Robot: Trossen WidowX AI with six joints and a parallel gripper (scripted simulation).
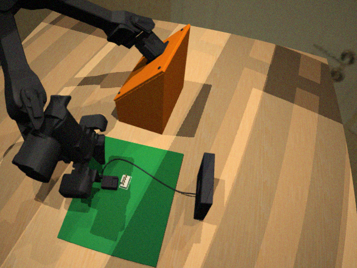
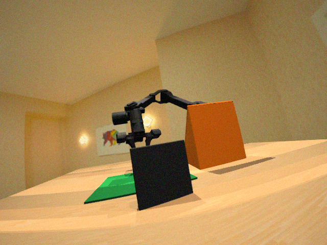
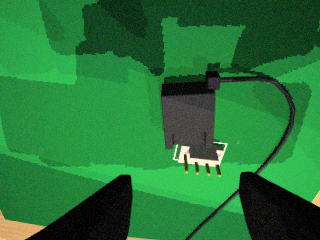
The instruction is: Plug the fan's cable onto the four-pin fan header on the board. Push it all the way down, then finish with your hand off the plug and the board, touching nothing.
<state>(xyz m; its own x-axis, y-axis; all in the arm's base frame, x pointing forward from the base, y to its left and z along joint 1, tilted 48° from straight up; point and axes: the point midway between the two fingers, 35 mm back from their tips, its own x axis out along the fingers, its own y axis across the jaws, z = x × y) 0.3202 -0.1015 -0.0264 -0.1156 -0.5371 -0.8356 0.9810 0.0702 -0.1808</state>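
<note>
Right now my gripper tip is 70 mm above the dark plug, 10 mm to the right of it and 10 mm past it. Also, from my gripper tip: green board 90 mm below, 50 mm to the left, 10 mm ahead; white four-pin header 80 mm below, 40 mm to the left, 20 mm behind; dark fan 230 mm to the left, 40 mm behind, 20 mm below.
</note>
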